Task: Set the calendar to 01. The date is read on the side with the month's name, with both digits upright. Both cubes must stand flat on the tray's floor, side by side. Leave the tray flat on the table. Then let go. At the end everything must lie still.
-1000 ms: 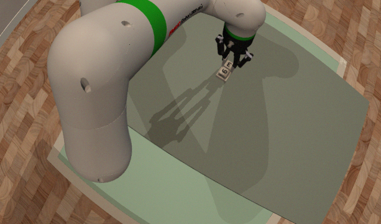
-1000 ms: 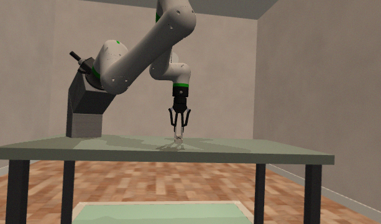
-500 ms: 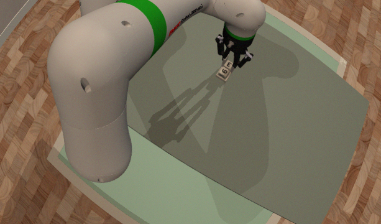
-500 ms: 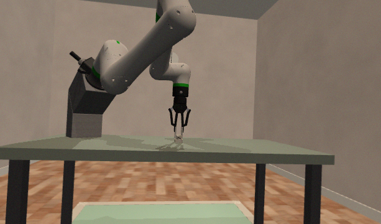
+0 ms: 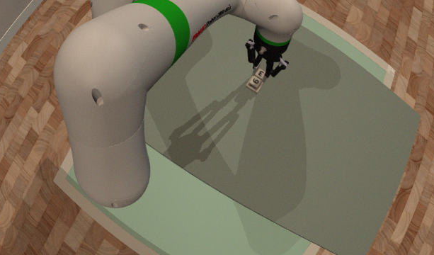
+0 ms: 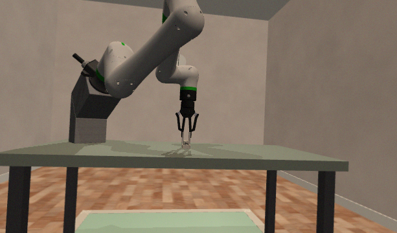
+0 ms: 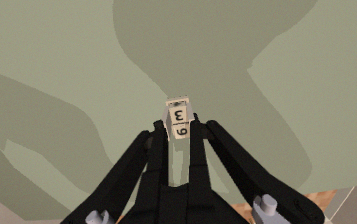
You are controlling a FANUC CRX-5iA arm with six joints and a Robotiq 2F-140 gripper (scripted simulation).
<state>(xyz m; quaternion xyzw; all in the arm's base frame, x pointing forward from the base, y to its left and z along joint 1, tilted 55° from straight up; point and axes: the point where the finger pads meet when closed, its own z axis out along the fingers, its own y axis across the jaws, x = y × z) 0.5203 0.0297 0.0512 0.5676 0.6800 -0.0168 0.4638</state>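
My gripper is now 40 mm above the calendar tray and 20 mm to the left of it.
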